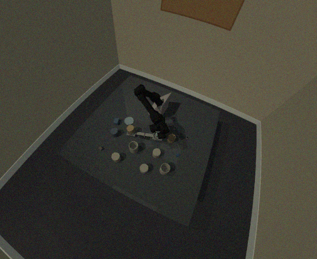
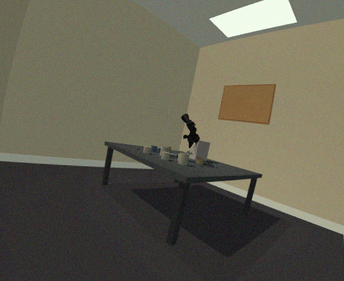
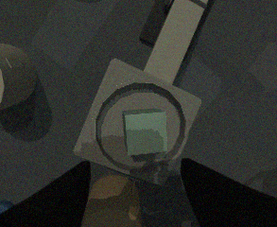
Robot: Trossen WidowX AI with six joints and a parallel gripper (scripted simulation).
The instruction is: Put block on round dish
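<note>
Right now my gripper tip is 360 mm to the left of the pale blue round dish, 130 mm above it and 70 mm past it. From my gripper tip the other things lie so: brown block (440 mm to the right, 320 mm ahead, 120 mm below); then tan cup (140 mm to the left, 100 mm below, 60 mm behind); then pale beam (130 mm to the right, 90 mm below, 20 mm ahead).
</note>
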